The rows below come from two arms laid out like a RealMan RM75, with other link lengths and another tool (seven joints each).
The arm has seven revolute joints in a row. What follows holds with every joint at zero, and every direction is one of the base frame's. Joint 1 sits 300.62 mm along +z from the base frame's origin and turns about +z. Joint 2 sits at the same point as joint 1 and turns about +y. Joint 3 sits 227.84 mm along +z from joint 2 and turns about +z. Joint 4 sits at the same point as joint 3 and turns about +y. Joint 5 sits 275.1 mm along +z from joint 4 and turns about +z. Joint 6 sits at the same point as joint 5 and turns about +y. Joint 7 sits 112.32 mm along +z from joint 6 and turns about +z. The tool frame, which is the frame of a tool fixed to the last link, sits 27 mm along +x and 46 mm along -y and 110 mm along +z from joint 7; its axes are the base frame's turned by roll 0, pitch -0.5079 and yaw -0.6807 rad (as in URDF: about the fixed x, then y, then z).
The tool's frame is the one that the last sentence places.
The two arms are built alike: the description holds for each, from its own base.
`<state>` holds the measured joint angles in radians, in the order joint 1, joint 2, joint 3, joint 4, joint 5, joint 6, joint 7, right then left.
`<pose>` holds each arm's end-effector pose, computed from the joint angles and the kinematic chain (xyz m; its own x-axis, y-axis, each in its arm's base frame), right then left.
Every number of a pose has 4 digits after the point.
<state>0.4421 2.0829 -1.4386 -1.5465 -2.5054 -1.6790 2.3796 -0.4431 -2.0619 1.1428 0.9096 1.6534 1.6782 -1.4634</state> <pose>0.2106 0.3959 0.0347 0.9754 0.1978 -0.0970 0.1932 -0.9796 -0.0555 -0.1372 0.4113 0.0182 0.7232 0.6875 -0.0657 0.6589 -0.6584 0.3638</pose>
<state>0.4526 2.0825 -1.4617 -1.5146 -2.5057 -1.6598 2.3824 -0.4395 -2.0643 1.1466 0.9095 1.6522 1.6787 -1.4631</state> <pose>0.2122 0.3962 0.0250 0.9762 0.1957 -0.0935 0.1928 -0.9805 -0.0387 -0.1375 0.4098 0.0166 0.7224 0.6882 -0.0670 0.6591 -0.6560 0.3678</pose>
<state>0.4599 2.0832 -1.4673 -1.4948 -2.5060 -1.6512 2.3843 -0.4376 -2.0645 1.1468 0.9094 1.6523 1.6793 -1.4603</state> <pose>0.2138 0.3965 0.0207 0.9774 0.1899 -0.0932 0.1876 -0.9817 -0.0326 -0.1381 0.4093 0.0166 0.7230 0.6877 -0.0665 0.6585 -0.6568 0.3673</pose>
